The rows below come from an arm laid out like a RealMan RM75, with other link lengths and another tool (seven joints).
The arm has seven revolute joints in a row. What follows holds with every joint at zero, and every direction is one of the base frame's. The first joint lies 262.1 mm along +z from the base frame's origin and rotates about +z. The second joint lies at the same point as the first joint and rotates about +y. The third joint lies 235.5 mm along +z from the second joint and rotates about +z. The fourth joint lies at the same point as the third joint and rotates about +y. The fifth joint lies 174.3 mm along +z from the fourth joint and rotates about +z. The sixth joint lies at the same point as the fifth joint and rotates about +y. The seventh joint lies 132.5 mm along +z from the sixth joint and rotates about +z. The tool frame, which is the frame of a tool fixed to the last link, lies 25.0 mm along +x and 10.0 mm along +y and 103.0 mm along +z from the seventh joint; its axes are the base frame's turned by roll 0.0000, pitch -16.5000 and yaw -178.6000 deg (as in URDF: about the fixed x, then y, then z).
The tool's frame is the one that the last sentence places.
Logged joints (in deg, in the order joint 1, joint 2, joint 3, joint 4, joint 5, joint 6, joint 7), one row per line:
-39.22, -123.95, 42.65, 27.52, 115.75, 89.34, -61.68
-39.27, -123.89, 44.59, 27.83, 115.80, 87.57, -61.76
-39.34, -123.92, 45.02, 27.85, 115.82, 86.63, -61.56
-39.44, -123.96, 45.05, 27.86, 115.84, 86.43, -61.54
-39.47, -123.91, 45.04, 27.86, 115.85, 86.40, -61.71
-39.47, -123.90, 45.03, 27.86, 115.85, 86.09, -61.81
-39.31, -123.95, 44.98, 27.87, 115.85, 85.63, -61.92
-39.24, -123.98, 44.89, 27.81, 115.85, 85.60, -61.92
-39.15, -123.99, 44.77, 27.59, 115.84, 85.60, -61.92
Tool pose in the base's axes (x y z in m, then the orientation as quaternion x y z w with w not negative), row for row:
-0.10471, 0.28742, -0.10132, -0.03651, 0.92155, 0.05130, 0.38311
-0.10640, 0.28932, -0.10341, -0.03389, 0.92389, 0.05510, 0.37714
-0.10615, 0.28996, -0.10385, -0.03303, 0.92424, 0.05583, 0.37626
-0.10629, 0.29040, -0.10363, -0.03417, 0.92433, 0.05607, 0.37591
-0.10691, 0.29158, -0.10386, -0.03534, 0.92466, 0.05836, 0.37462
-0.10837, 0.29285, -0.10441, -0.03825, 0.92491, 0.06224, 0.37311
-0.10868, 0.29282, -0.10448, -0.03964, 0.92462, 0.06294, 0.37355
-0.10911, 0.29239, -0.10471, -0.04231, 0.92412, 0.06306, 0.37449
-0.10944, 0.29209, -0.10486, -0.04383, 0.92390, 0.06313, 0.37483
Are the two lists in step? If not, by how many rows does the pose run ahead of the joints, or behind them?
The pose runs 1 row ahead of the joints: the pose in row i belongs to the joints in row i + 1.
